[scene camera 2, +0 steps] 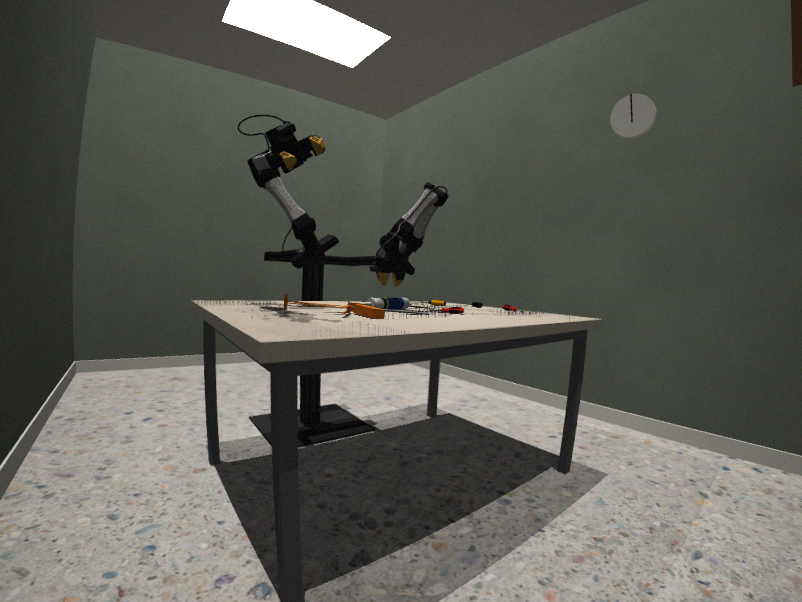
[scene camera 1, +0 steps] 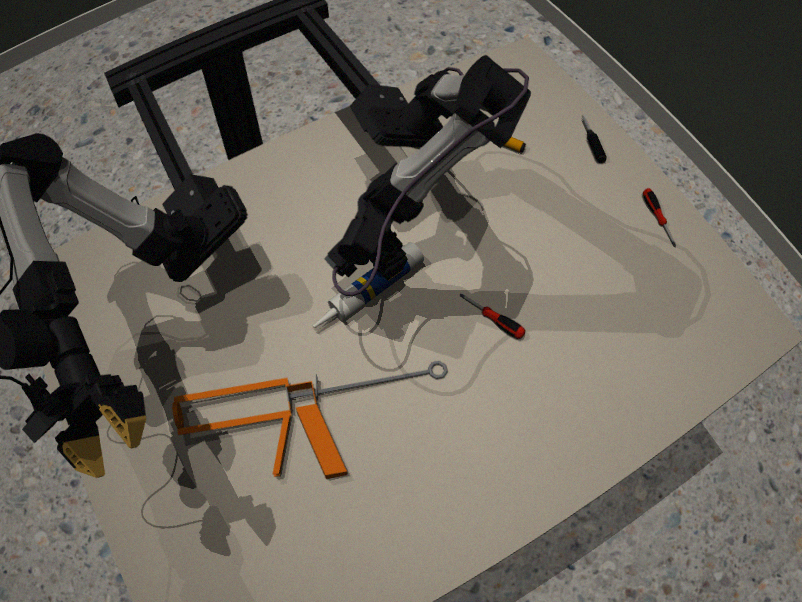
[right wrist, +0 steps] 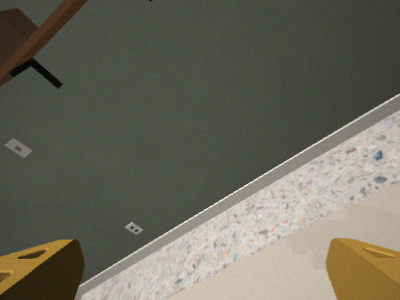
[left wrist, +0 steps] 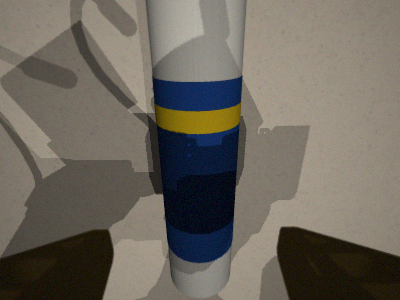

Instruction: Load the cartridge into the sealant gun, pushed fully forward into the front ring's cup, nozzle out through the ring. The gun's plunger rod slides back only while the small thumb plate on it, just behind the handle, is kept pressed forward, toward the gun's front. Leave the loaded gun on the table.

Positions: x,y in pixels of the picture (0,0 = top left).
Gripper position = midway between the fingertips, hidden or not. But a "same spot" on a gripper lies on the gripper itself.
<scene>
right gripper: scene camera 2; scene camera 1 117,462; right wrist; not seen in the left wrist view (out of frame)
same spot on right gripper: (right wrist: 61,262) = (scene camera 2: 318,144)
</scene>
